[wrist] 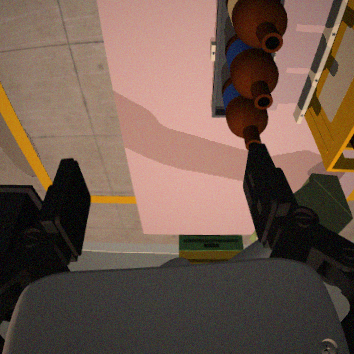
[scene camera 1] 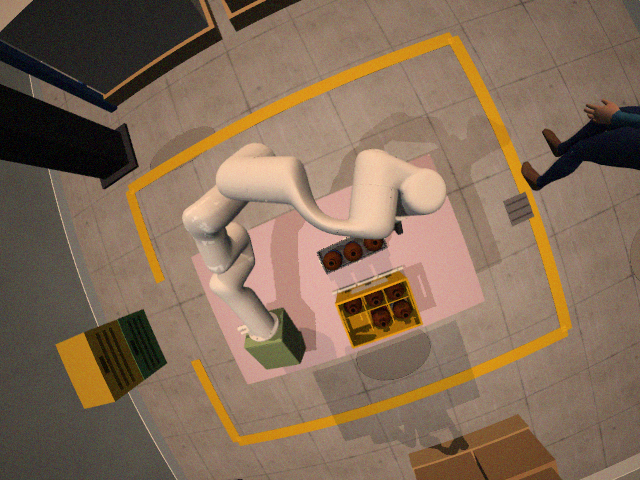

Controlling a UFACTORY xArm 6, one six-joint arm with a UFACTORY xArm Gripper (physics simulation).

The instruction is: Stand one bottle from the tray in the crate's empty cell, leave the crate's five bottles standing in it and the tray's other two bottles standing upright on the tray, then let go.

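Pixels of known places: gripper, fingertip midpoint: (wrist: 163, 171); arm's base, origin of the base link: (scene camera 1: 264, 326).
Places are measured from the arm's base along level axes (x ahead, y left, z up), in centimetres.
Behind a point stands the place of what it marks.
Three brown bottles stand upright on the grey tray (scene camera 1: 322, 263) (wrist: 218, 100) {x 29.4, y 16.6, z -18.8 cm}: the left one (scene camera 1: 332, 259) {x 33.0, y 13.6, z -4.6 cm} (wrist: 246, 117) {x 34.5, y 13.4, z -7.5 cm}, the middle one (scene camera 1: 353, 251) {x 41.2, y 13.6, z -3.4 cm} (wrist: 253, 74) {x 42.7, y 13.8, z -7.3 cm} and the right one (scene camera 1: 373, 243) {x 48.8, y 13.5, z -3.4 cm} (wrist: 259, 20) {x 50.7, y 14.4, z -6.9 cm}. The yellow crate (scene camera 1: 382, 282) {x 46.8, y -2.2, z -8.9 cm} (wrist: 320, 132) {x 30.6, y -1.6, z -8.7 cm} holds five brown bottles; its front left cell (scene camera 1: 360, 324) {x 31.8, y -18.4, z -18.5 cm} is empty. My gripper (wrist: 163, 171) {x 52.5, y 24.8, z 18.7 cm} is wide open and empty. In the wrist view its right fingertip overlaps the left bottle's mouth; whether they touch is unclear. In the scene view the arm hides most of the gripper, near the tray's right end.
A pale rail (scene camera 1: 368, 281) {x 42.0, y -1.5, z -16.3 cm} (wrist: 320, 65) {x 40.0, y -1.0, z -16.3 cm} runs along the crate's side facing the tray. The arm's green base block (scene camera 1: 279, 341) {x 5.9, y -5.2, z 6.0 cm} (wrist: 325, 202) {x 5.8, y -13.5, z -9.5 cm} stands left of the crate, on the pink mat (scene camera 1: 454, 268) {x 78.1, y -11.4, z -19.3 cm} (wrist: 165, 60) {x 38.1, y 27.0, z -19.4 cm}. A person's legs (scene camera 1: 584, 147) show at the far right.
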